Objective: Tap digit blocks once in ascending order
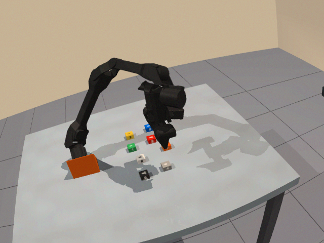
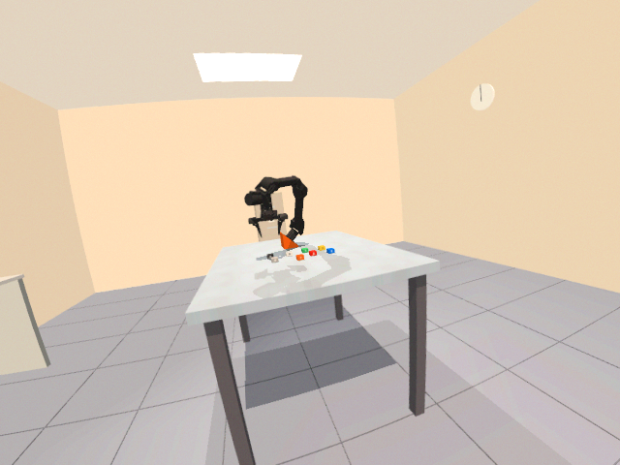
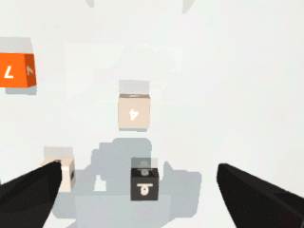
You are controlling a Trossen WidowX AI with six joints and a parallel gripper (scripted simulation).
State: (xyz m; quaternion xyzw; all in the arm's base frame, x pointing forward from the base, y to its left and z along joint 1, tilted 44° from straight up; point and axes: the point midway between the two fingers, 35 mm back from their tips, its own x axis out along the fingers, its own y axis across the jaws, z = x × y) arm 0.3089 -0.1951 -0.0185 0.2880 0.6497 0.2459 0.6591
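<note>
Right now the blue block is 290 mm to the left of my gripper tip, 120 mm below it and 30 mm ahead of it. Also, from my gripper tip: grey block 120 mm below, 10 mm to the left; white block 120 mm below, 90 mm to the left, 70 mm behind; dark block 120 mm below, 90 mm behind.
</note>
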